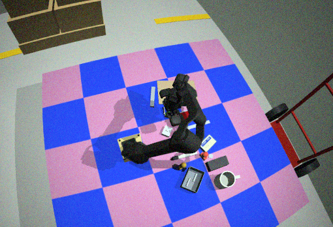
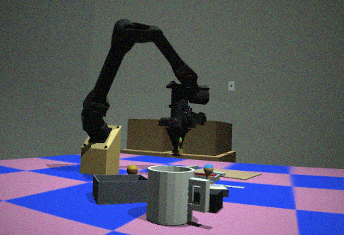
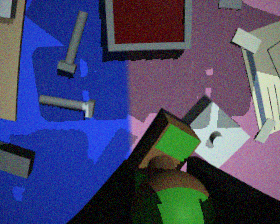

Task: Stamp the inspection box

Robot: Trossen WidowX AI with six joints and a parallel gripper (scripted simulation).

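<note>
Now: gripper tip 9 cm short of the ink pad, 1 cm to the left of it and 9 cm above it. Also, from my gripper tip: grey block: 2 cm behind, 17 cm to the left, 8 cm below; then white card: 2 cm ahead, 13 cm to the right, 9 cm below; then green-knobbed PASS stamp: right at my gripper tip.
</note>
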